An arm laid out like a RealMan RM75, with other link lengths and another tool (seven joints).
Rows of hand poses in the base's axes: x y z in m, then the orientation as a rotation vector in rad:
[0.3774 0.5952 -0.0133 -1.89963 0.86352 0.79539]
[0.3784 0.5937 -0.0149 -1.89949 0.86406 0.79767]
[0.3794 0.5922 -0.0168 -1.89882 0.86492 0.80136]
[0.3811 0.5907 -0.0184 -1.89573 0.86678 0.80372]
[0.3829 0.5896 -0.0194 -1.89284 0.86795 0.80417]
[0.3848 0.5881 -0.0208 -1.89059 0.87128 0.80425]
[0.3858 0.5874 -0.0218 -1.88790 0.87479 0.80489]
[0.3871 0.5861 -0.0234 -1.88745 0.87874 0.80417]
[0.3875 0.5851 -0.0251 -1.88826 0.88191 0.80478]
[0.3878 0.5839 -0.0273 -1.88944 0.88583 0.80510]
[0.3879 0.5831 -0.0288 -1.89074 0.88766 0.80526]
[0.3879 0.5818 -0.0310 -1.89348 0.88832 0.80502]
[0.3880 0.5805 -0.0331 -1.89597 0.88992 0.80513]
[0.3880 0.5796 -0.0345 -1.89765 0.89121 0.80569]
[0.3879 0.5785 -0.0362 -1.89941 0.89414 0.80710]
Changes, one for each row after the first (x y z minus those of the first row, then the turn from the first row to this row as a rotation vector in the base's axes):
[0.0010 -0.0015 -0.0016 0.00005 0.00185 0.00064]
[0.0020 -0.0030 -0.0035 0.00050 0.00487 0.00148]
[0.0037 -0.0045 -0.0051 0.00235 0.00751 0.00006]
[0.0055 -0.0056 -0.0061 0.00421 0.00849 -0.00173]
[0.0074 -0.0071 -0.0075 0.00449 0.01015 -0.00452]
[0.0084 -0.0078 -0.0085 0.00508 0.01231 -0.00736]
[0.0097 -0.0091 -0.0101 0.00352 0.01360 -0.00996]
[0.0101 -0.0101 -0.0118 0.00140 0.01542 -0.01097]
[0.0104 -0.0113 -0.0140 -0.00140 0.01736 -0.01231]
[0.0105 -0.0121 -0.0155 -0.00332 0.01823 -0.01258]
[0.0105 -0.0134 -0.0177 -0.00589 0.01823 -0.01172]
[0.0106 -0.0147 -0.0198 -0.00868 0.01891 -0.01132]
[0.0106 -0.0156 -0.0212 -0.01063 0.01980 -0.01095]
[0.0105 -0.0167 -0.0229 -0.01334 0.02203 -0.01102]

